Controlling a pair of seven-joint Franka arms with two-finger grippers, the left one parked.
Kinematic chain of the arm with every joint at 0, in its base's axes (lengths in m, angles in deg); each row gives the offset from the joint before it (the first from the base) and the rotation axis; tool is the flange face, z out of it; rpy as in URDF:
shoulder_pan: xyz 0 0 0.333 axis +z
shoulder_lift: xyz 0 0 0 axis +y
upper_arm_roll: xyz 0 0 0.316 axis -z
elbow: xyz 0.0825 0 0 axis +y
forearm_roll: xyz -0.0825 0 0.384 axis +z
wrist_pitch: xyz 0 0 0 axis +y
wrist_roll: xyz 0.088 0 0 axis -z
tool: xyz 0 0 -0.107 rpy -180 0 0
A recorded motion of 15 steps. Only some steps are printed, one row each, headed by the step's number.
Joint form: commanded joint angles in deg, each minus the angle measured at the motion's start. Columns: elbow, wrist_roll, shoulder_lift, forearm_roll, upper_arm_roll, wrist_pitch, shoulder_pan.
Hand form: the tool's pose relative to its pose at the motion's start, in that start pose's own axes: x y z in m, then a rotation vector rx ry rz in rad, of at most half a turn. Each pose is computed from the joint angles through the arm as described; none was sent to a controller.
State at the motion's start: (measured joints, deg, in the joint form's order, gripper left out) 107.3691 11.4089 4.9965 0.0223 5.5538 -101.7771 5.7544
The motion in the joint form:
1: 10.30 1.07 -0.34 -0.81 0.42 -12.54 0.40
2: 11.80 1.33 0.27 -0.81 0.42 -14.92 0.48
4: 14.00 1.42 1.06 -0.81 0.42 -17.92 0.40
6: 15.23 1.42 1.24 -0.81 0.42 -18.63 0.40
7: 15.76 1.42 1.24 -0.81 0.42 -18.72 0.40
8: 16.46 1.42 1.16 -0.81 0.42 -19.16 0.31
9: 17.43 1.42 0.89 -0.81 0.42 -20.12 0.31
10: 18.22 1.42 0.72 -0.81 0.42 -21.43 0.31
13: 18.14 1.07 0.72 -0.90 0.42 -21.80 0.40
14: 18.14 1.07 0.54 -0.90 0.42 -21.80 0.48
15: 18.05 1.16 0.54 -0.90 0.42 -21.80 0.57
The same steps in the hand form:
1: -0.0024 0.0016 0.0636 -0.0034 0.0468 0.0136
2: -0.0014 0.0005 0.0779 -0.0034 0.0517 0.0163
4: -0.0015 0.0011 0.0985 -0.0041 0.0521 0.0187
6: -0.0043 0.0016 0.1091 -0.0069 0.0402 0.0185
7: -0.0061 0.0020 0.1133 -0.0085 0.0327 0.0185
8: -0.0079 0.0032 0.1176 -0.0087 0.0295 0.0199
9: -0.0103 0.0037 0.1215 -0.0072 0.0338 0.0197
10: -0.0113 0.0039 0.1243 -0.0042 0.0455 0.0195
13: -0.0105 0.0030 0.1230 -0.0043 0.0535 0.0109
14: -0.0110 0.0023 0.1214 -0.0035 0.0565 0.0096
15: -0.0108 0.0014 0.1207 -0.0034 0.0581 0.0096

